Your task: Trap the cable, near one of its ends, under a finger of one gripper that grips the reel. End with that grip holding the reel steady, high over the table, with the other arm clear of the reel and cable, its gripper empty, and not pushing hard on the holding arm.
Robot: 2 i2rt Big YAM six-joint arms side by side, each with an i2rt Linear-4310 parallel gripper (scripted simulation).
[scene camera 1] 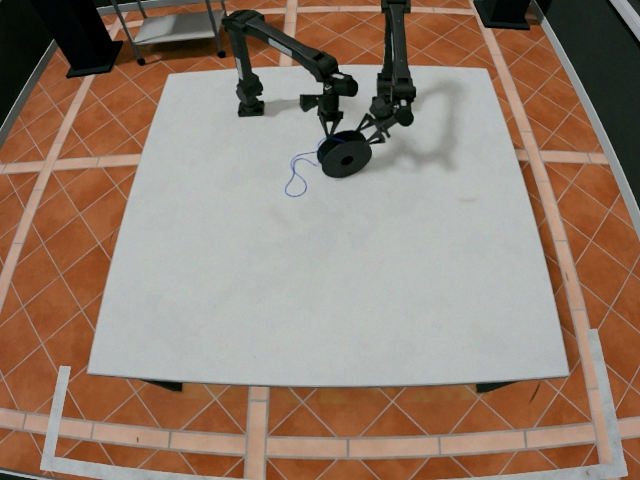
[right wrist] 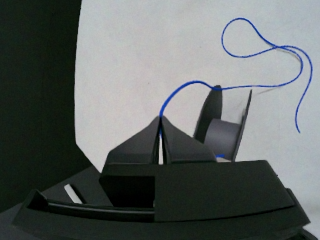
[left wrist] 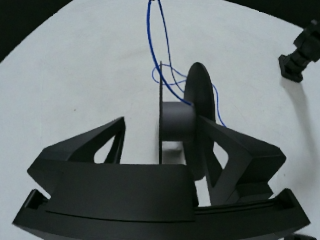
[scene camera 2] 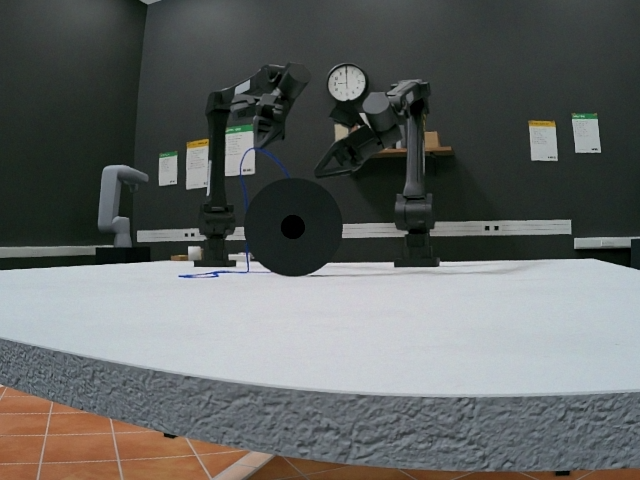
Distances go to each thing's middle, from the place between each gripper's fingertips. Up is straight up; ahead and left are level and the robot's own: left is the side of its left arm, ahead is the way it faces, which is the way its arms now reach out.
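The black reel (scene camera 2: 293, 227) has my left hand (scene camera 2: 315, 174) 110 mm above it, and that hand's also 10 mm past the reel and 60 mm to the left of it.
Counting from my right hand (scene camera 2: 256, 149), the black reel's 60 mm behind, 60 mm to the left and 170 mm below. Going by its middle, the black reel is nearer to my left hand than to my right hand.
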